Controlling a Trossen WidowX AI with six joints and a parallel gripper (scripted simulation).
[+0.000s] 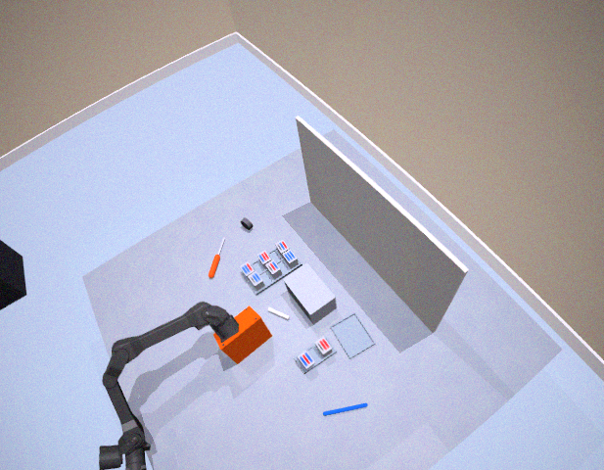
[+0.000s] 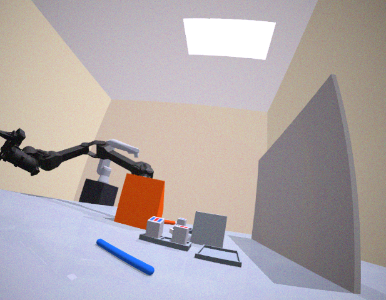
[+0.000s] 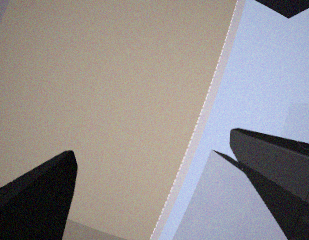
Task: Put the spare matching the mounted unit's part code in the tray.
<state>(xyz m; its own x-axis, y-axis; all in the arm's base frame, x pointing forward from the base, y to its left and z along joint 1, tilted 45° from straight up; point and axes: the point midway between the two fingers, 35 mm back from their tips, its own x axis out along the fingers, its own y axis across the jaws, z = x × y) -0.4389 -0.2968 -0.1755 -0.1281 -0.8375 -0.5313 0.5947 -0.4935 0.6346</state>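
My gripper tip is now 620 mm short of the spare, 200 mm to the right of it and 100 mm above it. The rest, counted from my gripper tip: blue rod (640 mm ahead, 140 mm below, 10 mm to the left); then shallow tray (790 mm ahead, 200 mm to the left, 150 mm below); then dark rack (650 mm ahead, 210 mm to the left, 140 mm below).
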